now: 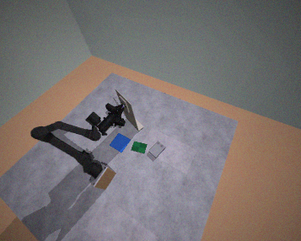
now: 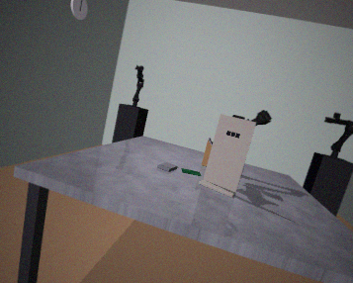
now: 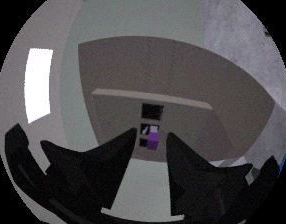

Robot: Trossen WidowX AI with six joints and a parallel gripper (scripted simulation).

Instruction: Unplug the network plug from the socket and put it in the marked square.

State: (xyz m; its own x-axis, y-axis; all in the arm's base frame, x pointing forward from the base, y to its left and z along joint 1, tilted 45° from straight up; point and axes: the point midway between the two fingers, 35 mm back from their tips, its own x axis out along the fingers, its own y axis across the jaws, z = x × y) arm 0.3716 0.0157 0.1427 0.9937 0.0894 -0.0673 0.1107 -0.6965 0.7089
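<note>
Now: the plug 10 mm ahead of my gripper tip. The rest, counted from my gripper tip: beige panel: 110 mm below, 30 mm ahead; green tile: 260 mm below, 170 mm to the right, 100 mm behind; blue square: 260 mm below, 160 mm behind, 20 mm to the right.
</note>
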